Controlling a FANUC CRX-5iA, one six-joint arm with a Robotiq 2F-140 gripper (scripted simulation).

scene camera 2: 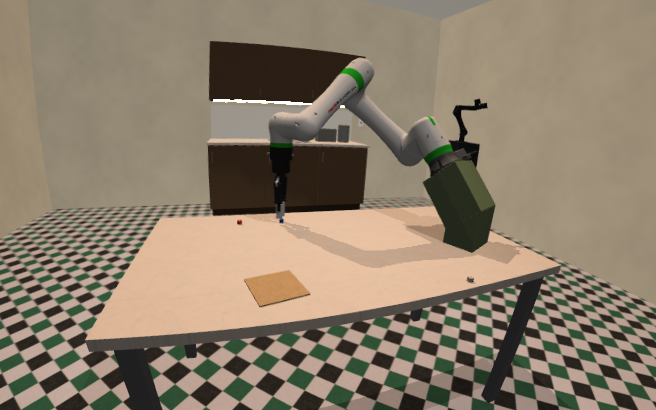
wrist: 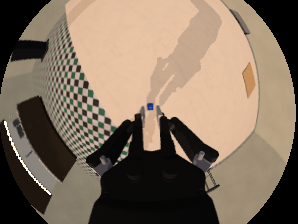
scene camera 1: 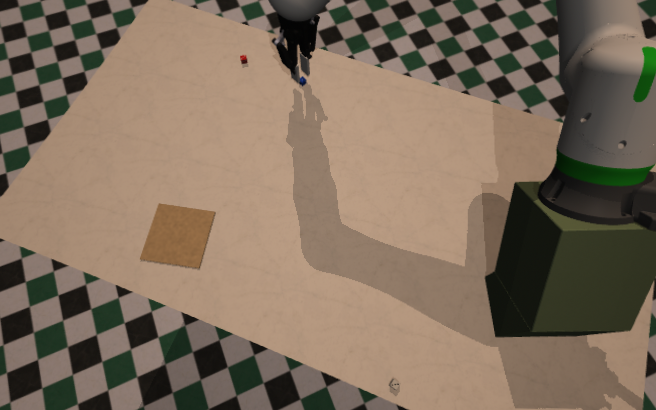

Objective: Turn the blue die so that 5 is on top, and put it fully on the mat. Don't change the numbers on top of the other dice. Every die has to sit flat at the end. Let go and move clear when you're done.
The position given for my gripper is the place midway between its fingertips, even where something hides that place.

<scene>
In view: my gripper (scene camera 1: 300, 76) and a brown mat (scene camera 1: 178, 235).
The brown mat is seen too in scene camera 2 (scene camera 2: 269, 289). My gripper also shows in the wrist view (wrist: 150, 110).
</scene>
